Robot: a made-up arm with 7 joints.
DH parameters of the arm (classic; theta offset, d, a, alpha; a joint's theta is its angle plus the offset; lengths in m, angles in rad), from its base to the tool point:
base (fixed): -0.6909 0 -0.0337 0
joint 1: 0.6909 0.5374 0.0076 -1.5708
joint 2: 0 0.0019 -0.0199 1.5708
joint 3: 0 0.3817 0.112 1.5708
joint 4: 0 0.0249 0.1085 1.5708
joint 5: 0 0.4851 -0.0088 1.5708
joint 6: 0 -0.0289 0.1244 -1.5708
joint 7: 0.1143 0 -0.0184 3.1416
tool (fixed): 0.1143 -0.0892 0 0
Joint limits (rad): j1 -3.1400..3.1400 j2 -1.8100..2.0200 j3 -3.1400..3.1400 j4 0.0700..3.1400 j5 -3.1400..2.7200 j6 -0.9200..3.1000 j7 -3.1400..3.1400
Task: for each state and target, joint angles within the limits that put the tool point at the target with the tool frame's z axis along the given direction. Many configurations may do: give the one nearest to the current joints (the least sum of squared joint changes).
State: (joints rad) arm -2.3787 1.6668 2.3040 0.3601 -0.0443 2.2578 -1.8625
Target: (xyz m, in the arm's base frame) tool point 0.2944 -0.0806 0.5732 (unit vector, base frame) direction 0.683 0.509 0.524
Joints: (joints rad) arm -2.1330 1.2874 2.2319 0.3237 -0.7008 2.5031 -1.8683
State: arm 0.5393 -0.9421 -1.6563 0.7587 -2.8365 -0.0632 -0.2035
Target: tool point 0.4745 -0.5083 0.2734 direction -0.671 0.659 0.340
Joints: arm 1.1815 -1.4143 -1.9876 1.2445 -3.1330 0.6286 -0.1863
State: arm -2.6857 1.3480 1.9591 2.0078 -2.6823 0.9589 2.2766
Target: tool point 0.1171 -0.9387 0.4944 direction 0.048 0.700 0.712
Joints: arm -2.2662 1.7604 1.6949 1.7525 -2.3417 1.0985 2.2726
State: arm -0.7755 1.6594 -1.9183 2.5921 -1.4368 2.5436 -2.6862
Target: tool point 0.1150 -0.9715 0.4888 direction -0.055 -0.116 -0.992
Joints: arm -0.9009 1.8117 -1.5144 2.2306 -1.4365 1.8879 -2.6780
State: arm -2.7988 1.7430 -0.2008 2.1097 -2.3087 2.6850 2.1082
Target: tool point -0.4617 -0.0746 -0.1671 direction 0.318 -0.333 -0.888
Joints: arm -2.8188 1.9670 0.2340 1.8312 -2.0081 2.9215 2.0674
